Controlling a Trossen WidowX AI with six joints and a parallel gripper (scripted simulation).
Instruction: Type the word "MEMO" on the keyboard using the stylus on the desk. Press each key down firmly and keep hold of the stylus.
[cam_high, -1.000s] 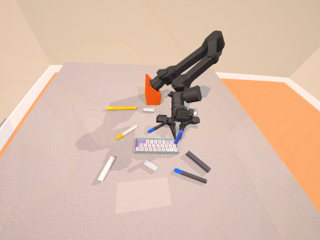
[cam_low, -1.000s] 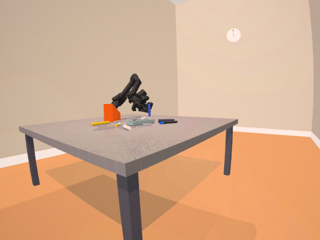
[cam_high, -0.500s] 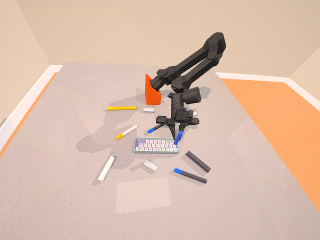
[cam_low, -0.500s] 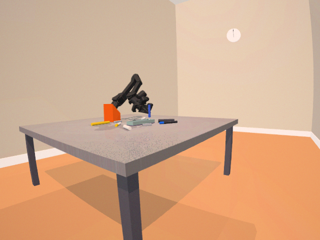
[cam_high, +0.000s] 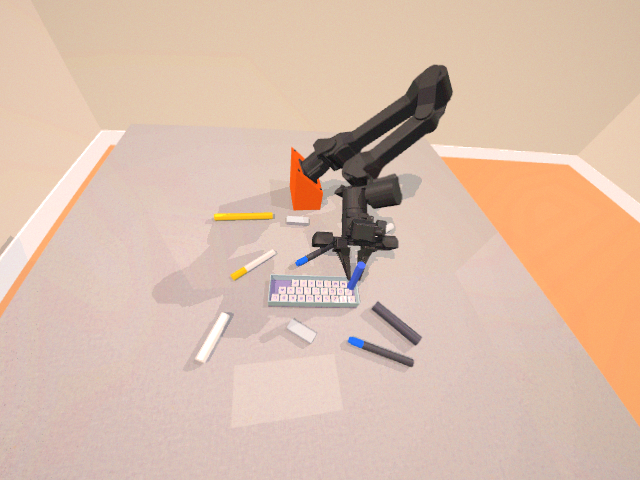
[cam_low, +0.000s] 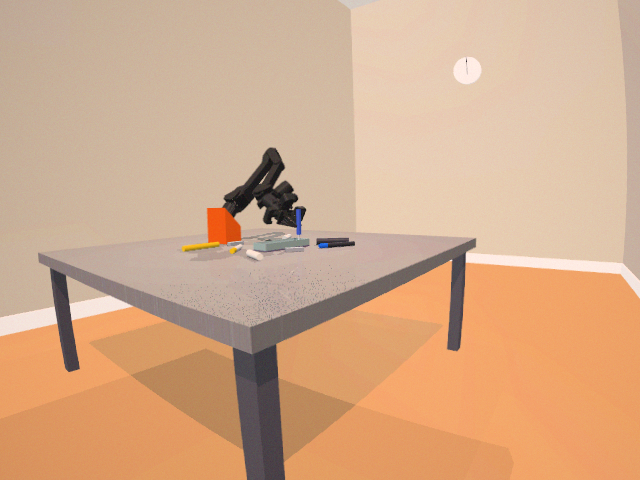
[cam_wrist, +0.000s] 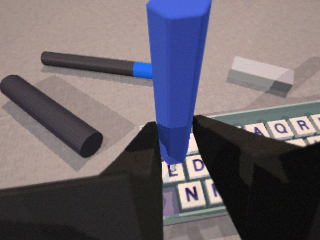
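The grey eraser lies 6 cm ahead of my gripper tip, 13 cm to the right of it and 6 cm below it. From my gripper tip the other things lie so: white-and-yellow pen: 12 cm behind, 21 cm to the right, 6 cm below; blue stylus: 2 cm below; dark cylinder: 10 cm ahead, 8 cm to the left, 6 cm below.
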